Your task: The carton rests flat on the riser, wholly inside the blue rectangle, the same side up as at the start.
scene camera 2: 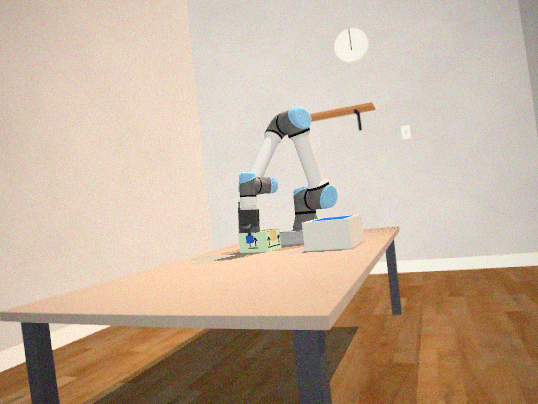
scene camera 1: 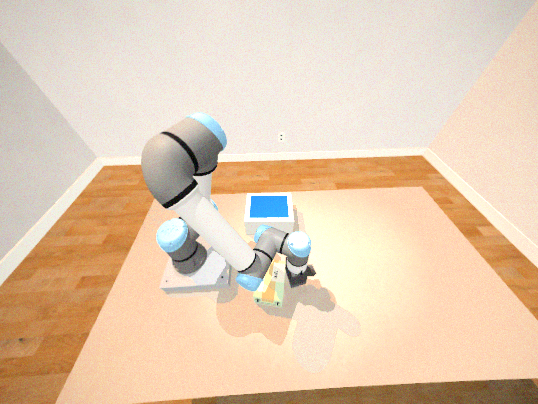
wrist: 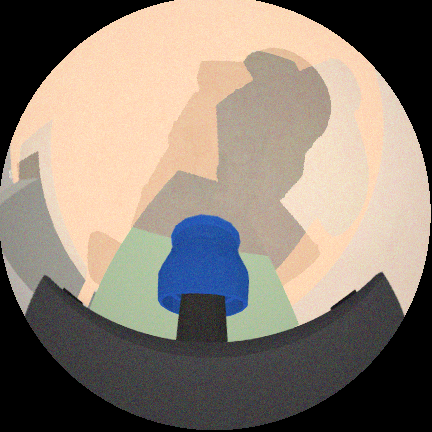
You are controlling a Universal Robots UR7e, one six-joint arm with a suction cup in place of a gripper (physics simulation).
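Seen in the pictures: end effector, tool point: (scene camera 2: pixel 249 243) (wrist: pixel 204 244); arm's base, origin of the base link: (scene camera 1: pixel 190 258).
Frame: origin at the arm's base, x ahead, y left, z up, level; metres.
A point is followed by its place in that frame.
The pale green carton (scene camera 1: pixel 270 297) {y -0.223, x 0.349, z 0.039 m} (scene camera 2: pixel 264 243) {y -0.100, x 0.431, z -0.016 m} (wrist: pixel 125 285) {y -0.104, x 0.430, z 0.007 m} stands flat on the table, with orange and yellow patches and a white label on top. Arrow marks show on its sides. The white riser (scene camera 1: pixel 252 226) {y 0.126, x 0.298, z 0.023 m} (scene camera 2: pixel 330 237) {y 0.219, x 0.521, z -0.005 m} stands apart behind it in scene camera 1, with the blue rectangle (scene camera 1: pixel 269 206) {y 0.214, x 0.397, z 0.066 m} (scene camera 2: pixel 334 218) {y 0.226, x 0.413, z 0.065 m} on its top and no carton on it. My gripper (scene camera 1: pixel 297 279) {y -0.158, x 0.462, z -0.005 m} (scene camera 2: pixel 249 239) (wrist: pixel 205 260) points down beside the carton, its blue cup low in front of a green side face. It holds nothing; whether it touches that face cannot be told.
The arm's base plate (scene camera 1: pixel 195 281) {y -0.113, x 0.039, z 0.003 m} is left of the carton. A forearm and wrist joints (scene camera 1: pixel 270 245) {y -0.132, x 0.359, z 0.283 m} pass above the carton and near the riser's front. The table (scene camera 1: pixel 400 300) {y -0.272, x 0.902, z -0.055 m} (scene camera 2: pixel 200 295) {y 0.006, x 1.245, z -0.055 m} carries the shadows of the arm.
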